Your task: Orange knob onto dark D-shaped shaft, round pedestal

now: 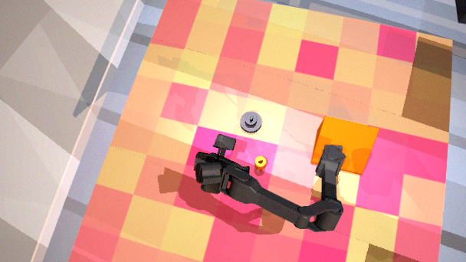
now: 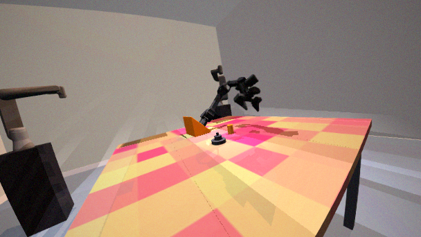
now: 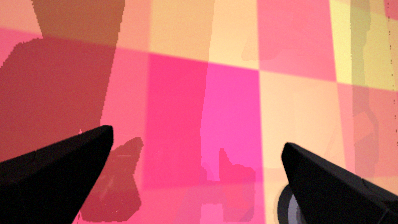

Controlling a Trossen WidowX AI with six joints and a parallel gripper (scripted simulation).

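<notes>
Now: the orange knob 17 cm behind my gripper tip, 11 cm below it and 3 cm to the right of it. The rest, counted from my gripper tip: round dark pedestal 20 cm to the right, 12 cm behind, 11 cm below.
</notes>
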